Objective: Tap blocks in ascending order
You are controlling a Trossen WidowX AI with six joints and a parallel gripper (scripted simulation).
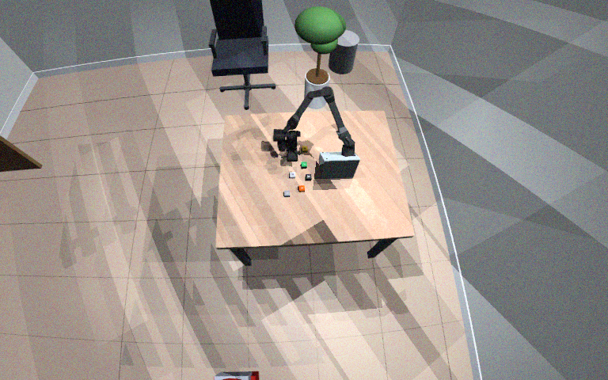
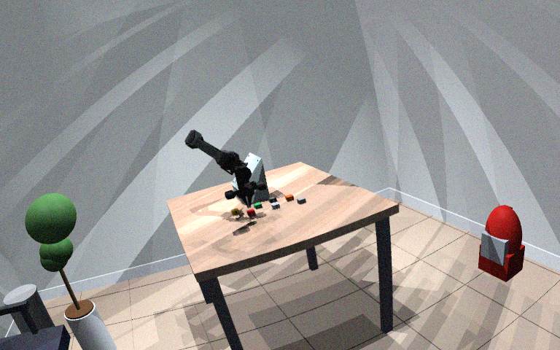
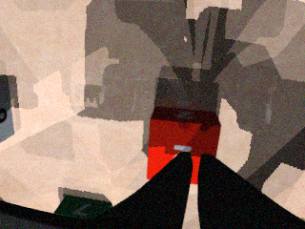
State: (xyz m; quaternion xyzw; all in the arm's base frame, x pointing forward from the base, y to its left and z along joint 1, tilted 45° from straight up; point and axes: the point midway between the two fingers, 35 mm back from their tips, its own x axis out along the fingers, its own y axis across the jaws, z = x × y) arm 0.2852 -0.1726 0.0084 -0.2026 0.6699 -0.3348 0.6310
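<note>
Now: the red block 2 cm below my gripper tip. Round my gripper tip: black block (15 cm to the left, 7 cm behind, 2 cm below); then yellow block (9 cm behind, 4 cm to the right, 2 cm below); then green block (7 cm to the left, 6 cm behind, 3 cm below).
</note>
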